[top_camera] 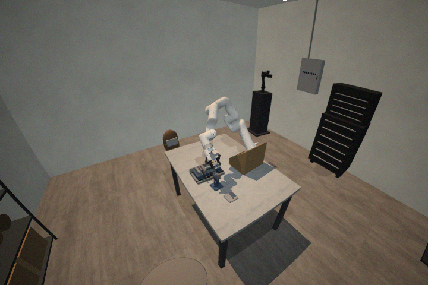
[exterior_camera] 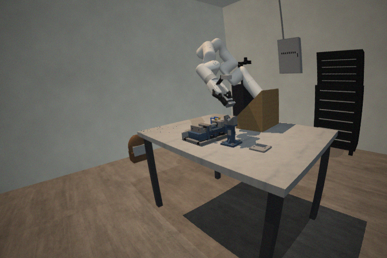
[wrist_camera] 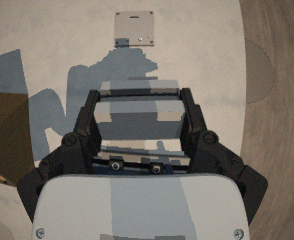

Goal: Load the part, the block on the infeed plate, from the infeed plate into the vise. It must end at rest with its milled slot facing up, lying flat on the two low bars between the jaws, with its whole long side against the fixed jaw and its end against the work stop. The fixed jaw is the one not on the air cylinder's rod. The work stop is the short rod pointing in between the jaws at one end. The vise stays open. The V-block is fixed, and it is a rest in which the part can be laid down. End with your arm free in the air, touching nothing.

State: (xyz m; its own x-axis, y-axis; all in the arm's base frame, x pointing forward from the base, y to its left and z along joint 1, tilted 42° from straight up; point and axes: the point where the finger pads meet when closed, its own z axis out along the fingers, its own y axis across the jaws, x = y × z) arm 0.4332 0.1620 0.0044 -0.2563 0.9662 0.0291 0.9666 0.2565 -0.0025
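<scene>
Now: hand 10 mm to the right of the part. Round my hand: moving jaw (180 mm to the right, 160 mm below, 50 mm ahead); then air cylinder rod (190 mm to the right, 160 mm below, 10 mm behind); then work stop (150 mm below, 130 mm to the right, 70 mm ahead).
</scene>
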